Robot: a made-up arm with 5 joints.
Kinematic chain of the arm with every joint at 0, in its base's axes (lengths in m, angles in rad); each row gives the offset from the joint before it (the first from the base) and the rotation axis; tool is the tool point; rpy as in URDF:
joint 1: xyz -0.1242 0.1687 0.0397 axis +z
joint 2: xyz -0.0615 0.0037 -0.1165 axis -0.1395 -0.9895 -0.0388
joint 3: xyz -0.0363 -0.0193 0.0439 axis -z
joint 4: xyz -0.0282 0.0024 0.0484 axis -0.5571 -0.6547 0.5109
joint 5: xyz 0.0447 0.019 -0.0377 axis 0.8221 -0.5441 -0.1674
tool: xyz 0.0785 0.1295 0.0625 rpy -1.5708 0 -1.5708
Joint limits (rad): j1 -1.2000..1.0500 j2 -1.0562..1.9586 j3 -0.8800..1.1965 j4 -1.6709..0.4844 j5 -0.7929..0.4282
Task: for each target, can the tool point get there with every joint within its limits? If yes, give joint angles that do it. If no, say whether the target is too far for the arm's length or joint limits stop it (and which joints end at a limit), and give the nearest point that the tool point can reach.
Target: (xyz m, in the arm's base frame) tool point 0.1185 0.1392 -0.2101
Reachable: no: joint limits stop it (at a limit: joint 1, joint 2, joint 3) | nearest point 0.0081 0.1479 -0.1357 | short by 0.133 m
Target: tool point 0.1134 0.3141 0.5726
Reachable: no: too far | nearest point -0.0725 0.2531 0.1476 | short by 0.468 m
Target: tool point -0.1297 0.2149 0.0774
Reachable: yes | joints 0.7159 0.2036 0.3692 -0.3609 0.1816
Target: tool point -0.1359 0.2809 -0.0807
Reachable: yes | joints 0.5333 -0.3795 0.1713 -0.7655 -0.5317
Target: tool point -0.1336 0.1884 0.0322
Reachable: yes | joints 0.3274 0.9536 0.2183 -1.4636 -0.2178
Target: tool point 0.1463 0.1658 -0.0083
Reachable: no: joint limits stop it (at a limit: joint 1, joint 2, joint 4) | nearest point 0.0336 0.1762 -0.0139 | short by 0.113 m
